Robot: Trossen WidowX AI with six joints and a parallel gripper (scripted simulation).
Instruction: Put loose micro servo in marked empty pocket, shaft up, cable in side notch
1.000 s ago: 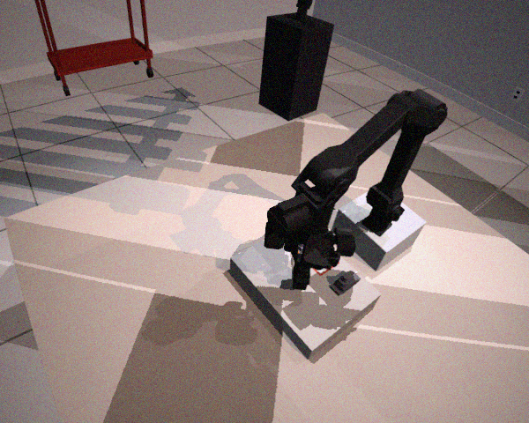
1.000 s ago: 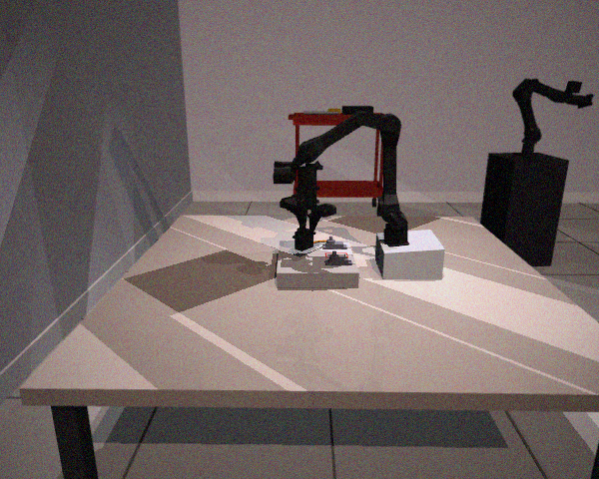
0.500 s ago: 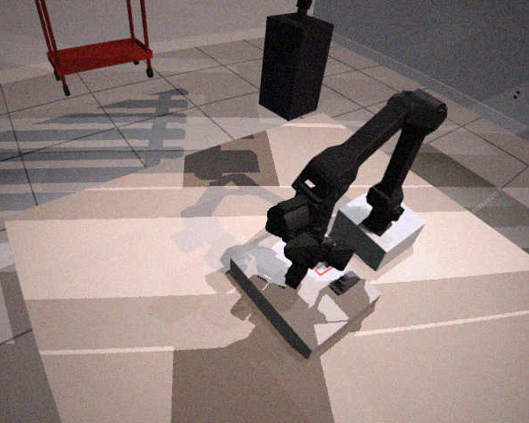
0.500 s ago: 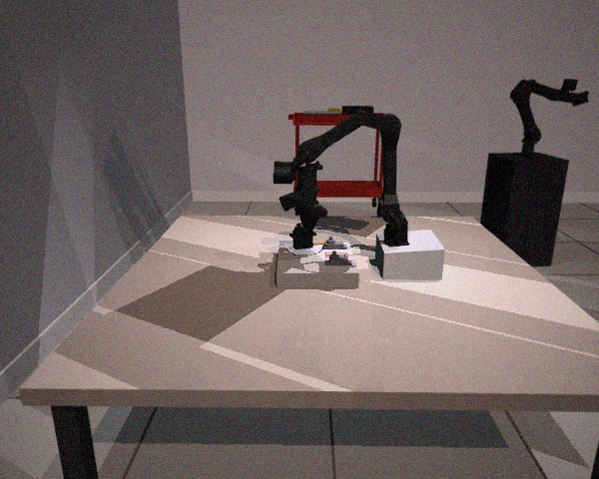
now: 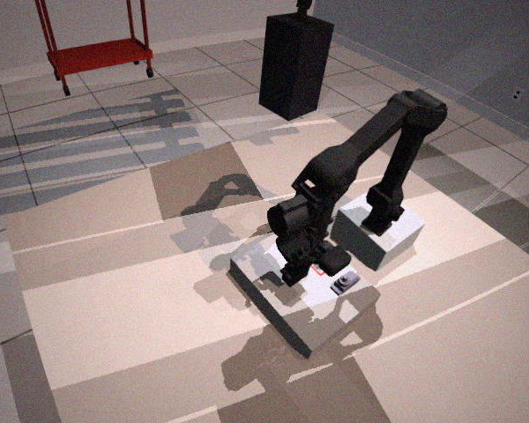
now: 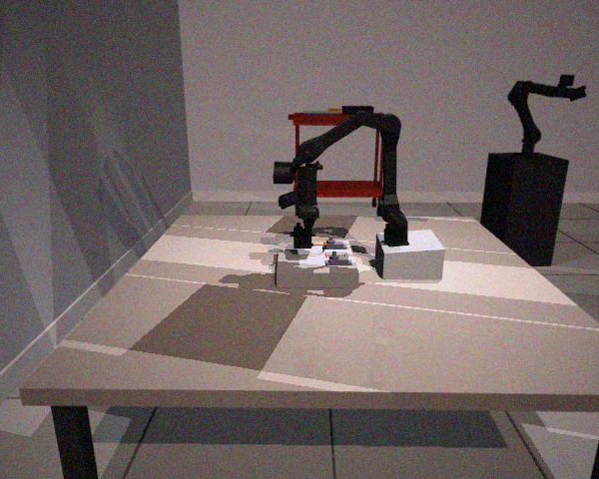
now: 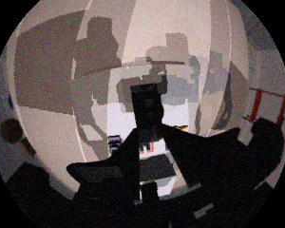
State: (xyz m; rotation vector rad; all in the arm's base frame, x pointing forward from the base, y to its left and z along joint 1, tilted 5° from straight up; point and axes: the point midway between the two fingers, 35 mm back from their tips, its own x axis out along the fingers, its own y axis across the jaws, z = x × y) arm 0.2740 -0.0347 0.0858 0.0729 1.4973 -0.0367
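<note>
Now: gripper tip 100 mm above the white deck and 10 mm short of it.
</note>
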